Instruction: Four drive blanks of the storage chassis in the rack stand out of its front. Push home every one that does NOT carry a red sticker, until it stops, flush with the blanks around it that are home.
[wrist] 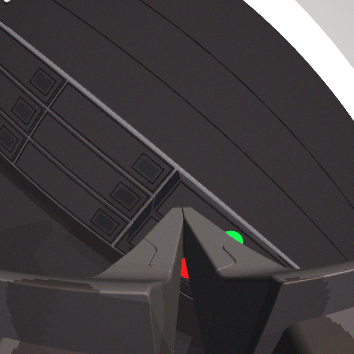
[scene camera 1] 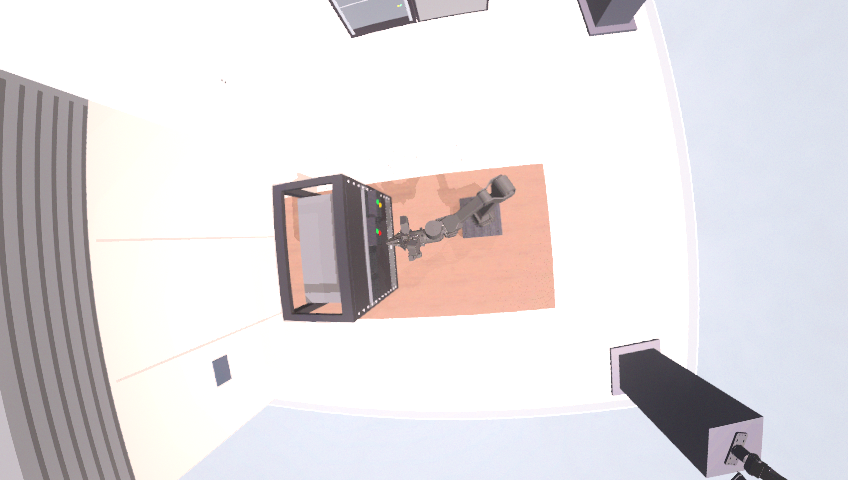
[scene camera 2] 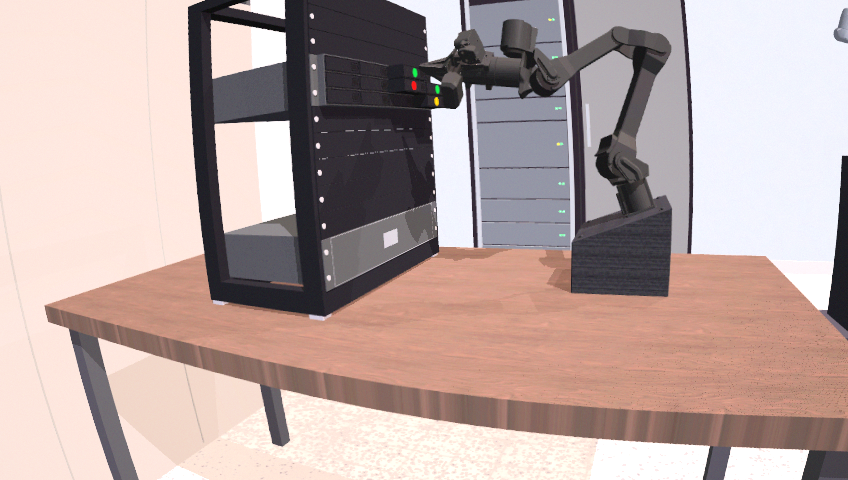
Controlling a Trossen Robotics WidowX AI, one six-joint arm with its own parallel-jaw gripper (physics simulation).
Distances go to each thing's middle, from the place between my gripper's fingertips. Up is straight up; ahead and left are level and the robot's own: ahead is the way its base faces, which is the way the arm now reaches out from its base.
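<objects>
The red-stickered blank (wrist: 147, 219) is 3 cm below my hand, and it is also 6 cm to the right of my hand and 9 cm ahead of it.
</objects>
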